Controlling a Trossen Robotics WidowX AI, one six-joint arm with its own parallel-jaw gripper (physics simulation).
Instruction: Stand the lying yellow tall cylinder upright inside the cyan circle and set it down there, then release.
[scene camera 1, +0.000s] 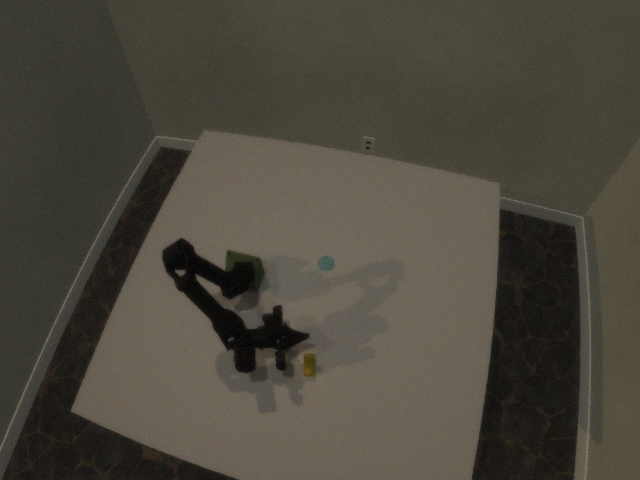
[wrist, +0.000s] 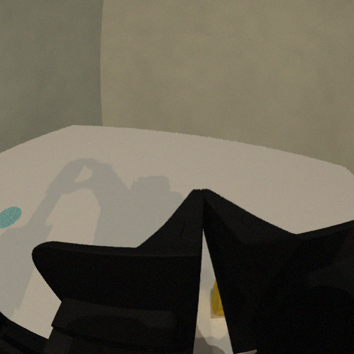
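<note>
The gripper (scene camera 1: 309, 336) is visible, and the wrist view shows the gripper (wrist: 199, 197) too.
</note>
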